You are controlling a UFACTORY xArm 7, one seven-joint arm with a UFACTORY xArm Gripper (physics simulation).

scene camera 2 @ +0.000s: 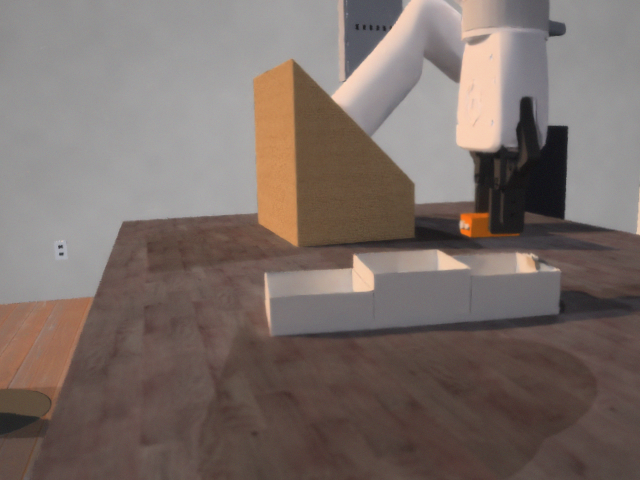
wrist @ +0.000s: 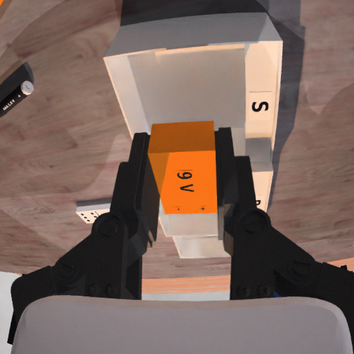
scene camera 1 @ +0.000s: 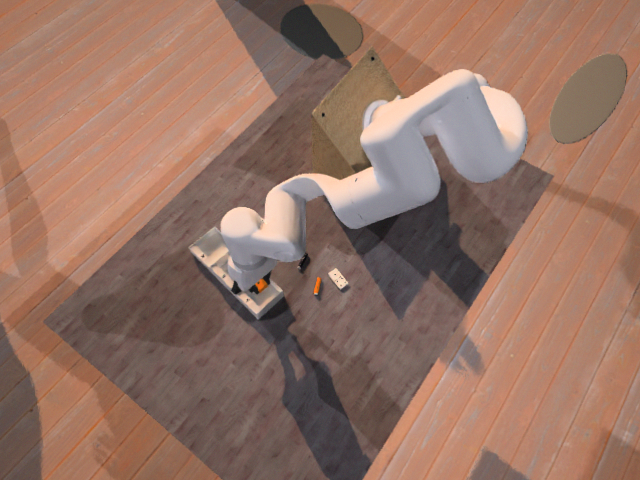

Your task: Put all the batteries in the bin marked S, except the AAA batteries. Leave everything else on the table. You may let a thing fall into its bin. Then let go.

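Seen in the pictures: gripper, fingertip midpoint: (scene camera 2: 497, 230) (scene camera 1: 259, 284); arm's base, link origin: (scene camera 2: 334, 135).
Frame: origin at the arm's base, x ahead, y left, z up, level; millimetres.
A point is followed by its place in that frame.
Observation:
My gripper (scene camera 1: 250, 288) {x 487, y -69, z -89 mm} (scene camera 2: 493, 227) {x 487, y -69, z -89 mm} (wrist: 185, 151) is shut on an orange block-shaped 9 V battery (scene camera 1: 260, 285) {x 491, y -61, z -75 mm} (scene camera 2: 474, 225) {x 491, y -99, z -82 mm} (wrist: 190, 175), held above the row of white bins. In the wrist view it overlaps the near part of the bin marked S (scene camera 1: 271, 304) {x 501, y -32, z -139 mm} (scene camera 2: 514, 294) {x 532, y -87, z -137 mm} (wrist: 260, 70), whose inside shows in part. A black cylindrical battery (scene camera 1: 302, 261) {x 364, y -26, z -149 mm} (wrist: 15, 97) lies on the table beside the bins; its lettering is too small to read surely. A small orange cylinder (scene camera 1: 317, 285) {x 403, y 39, z -148 mm} with a pale end lies further off; its type cannot be read.
The middle bin (scene camera 2: 421, 291) {x 509, y -167, z -129 mm} has taller walls and adjoins the S bin; another bin (scene camera 2: 320, 313) {x 486, y -248, z -142 mm} is at the far end. A white domino (scene camera 1: 338, 279) {x 363, y 76, z -151 mm} lies near the orange cylinder, and another domino (wrist: 89, 215) shows in the wrist view. A tan wedge block (scene camera 1: 356, 103) {x 16, y -66, z 62 mm} (scene camera 2: 351, 196) {x 141, y -42, z -89 mm} stands near the arm.

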